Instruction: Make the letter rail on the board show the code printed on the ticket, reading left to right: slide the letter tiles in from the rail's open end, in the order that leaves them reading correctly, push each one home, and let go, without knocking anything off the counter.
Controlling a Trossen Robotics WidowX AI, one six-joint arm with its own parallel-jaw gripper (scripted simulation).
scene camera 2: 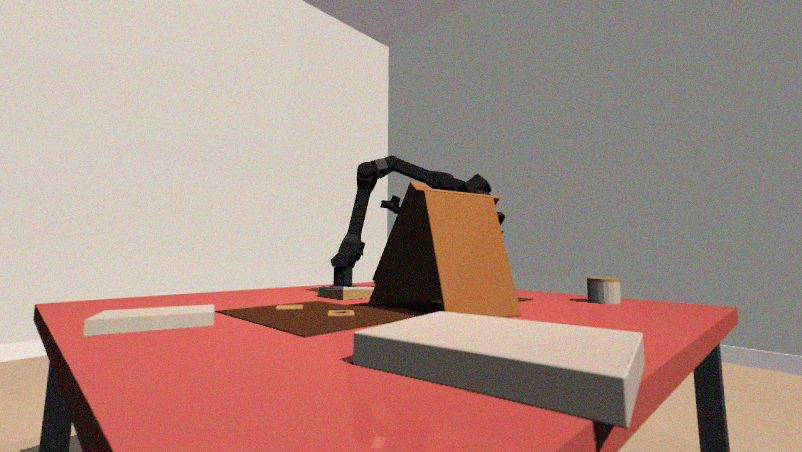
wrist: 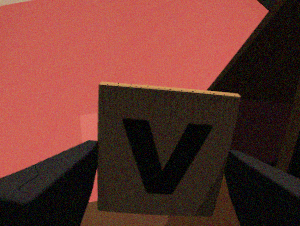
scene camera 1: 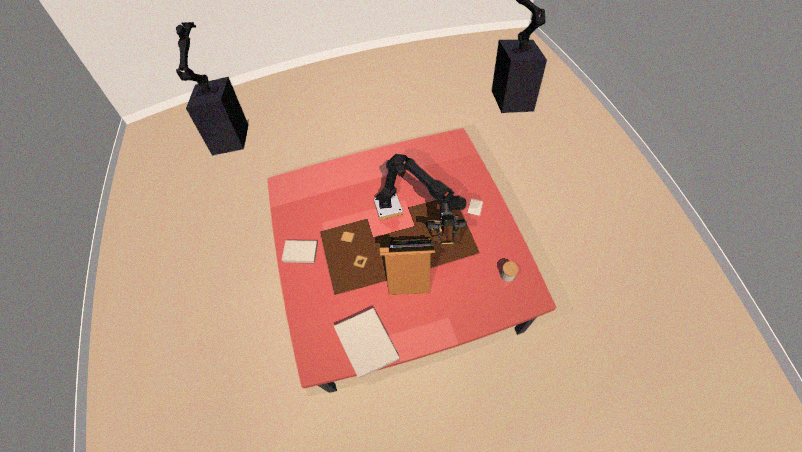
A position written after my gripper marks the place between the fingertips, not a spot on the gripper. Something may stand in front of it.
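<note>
The wrist view gives me my gripper (wrist: 163, 156), while a flat white block is out of frame in the wrist view. I can see the block (scene camera 2: 119, 321) from elsewhere, though. It is visible (scene camera 1: 294, 251) from one more place, and there I also see an orange wedge-shaped board (scene camera 1: 408, 266).
</note>
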